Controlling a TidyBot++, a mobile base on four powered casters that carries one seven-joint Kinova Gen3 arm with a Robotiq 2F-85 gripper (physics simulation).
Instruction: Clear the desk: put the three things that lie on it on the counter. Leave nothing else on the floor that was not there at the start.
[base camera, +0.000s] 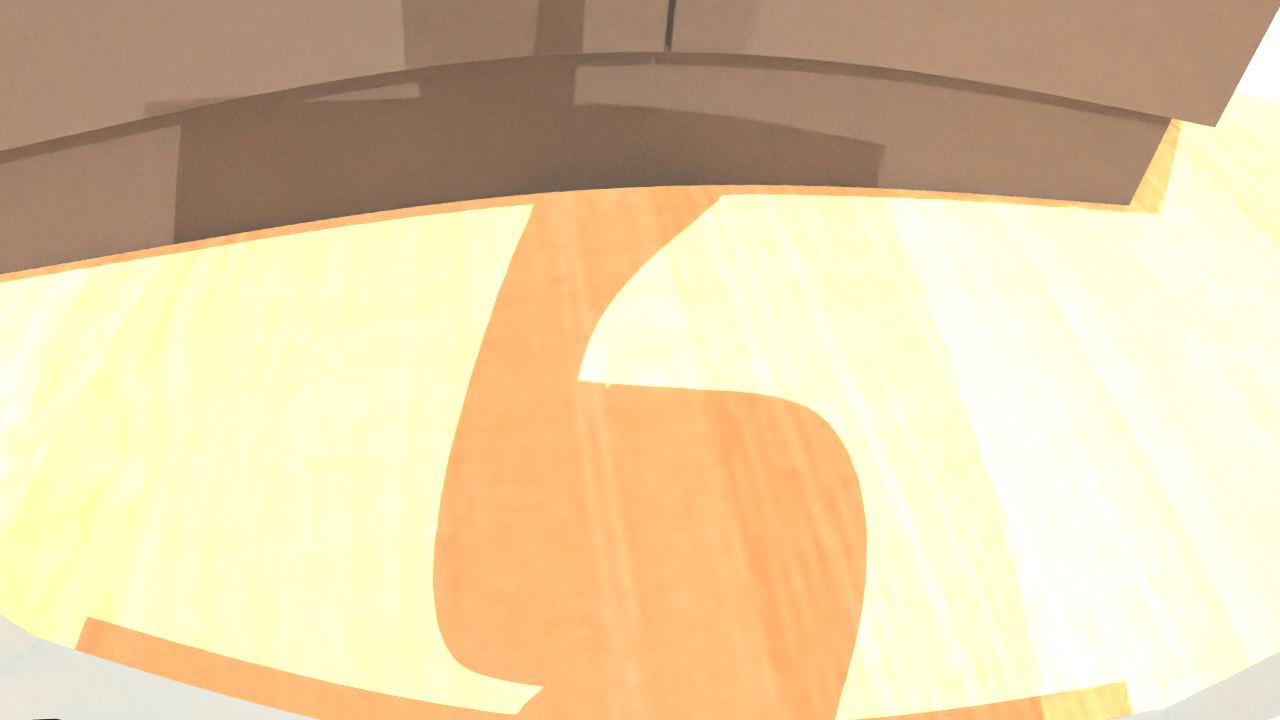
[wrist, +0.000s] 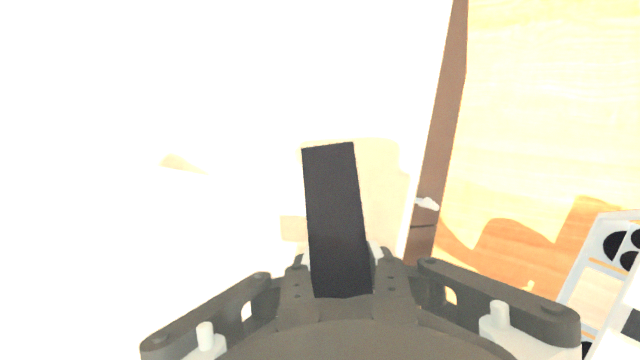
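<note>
Visible in the pictures: a brown counter cabinet and the gripper.
</note>
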